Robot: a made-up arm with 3 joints. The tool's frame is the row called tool.
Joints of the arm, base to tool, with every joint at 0 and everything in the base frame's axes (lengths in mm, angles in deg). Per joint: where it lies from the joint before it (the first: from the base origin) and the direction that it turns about. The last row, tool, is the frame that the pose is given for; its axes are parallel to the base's.
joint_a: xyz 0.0 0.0 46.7 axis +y
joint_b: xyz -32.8 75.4 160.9 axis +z
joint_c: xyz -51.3 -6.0 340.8 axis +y
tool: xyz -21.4 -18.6 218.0
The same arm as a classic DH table. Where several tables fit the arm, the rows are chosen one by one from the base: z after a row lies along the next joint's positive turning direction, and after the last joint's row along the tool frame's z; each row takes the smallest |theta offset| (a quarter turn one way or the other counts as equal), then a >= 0, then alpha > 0; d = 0 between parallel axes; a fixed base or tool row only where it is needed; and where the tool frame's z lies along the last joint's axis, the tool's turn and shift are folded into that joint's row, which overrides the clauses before.
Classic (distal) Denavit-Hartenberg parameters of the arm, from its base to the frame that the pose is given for. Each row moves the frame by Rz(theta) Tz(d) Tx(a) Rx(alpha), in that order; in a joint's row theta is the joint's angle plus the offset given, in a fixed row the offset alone. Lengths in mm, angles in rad.
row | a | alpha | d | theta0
base (fixed) | 0.0 | -1.5708 | 46.7 | 0.0000
joint_a | -32.8 | 1.5708 | 75.4 | 0.0000
joint_b | -51.3 | -1.5708 | 501.7 | 0.0000
joint_c | -21.4 | 1.5708 | -24.6 | 0.0000
tool (fixed) | 0.0 | 0.0000 | 218.0 | 0.0000

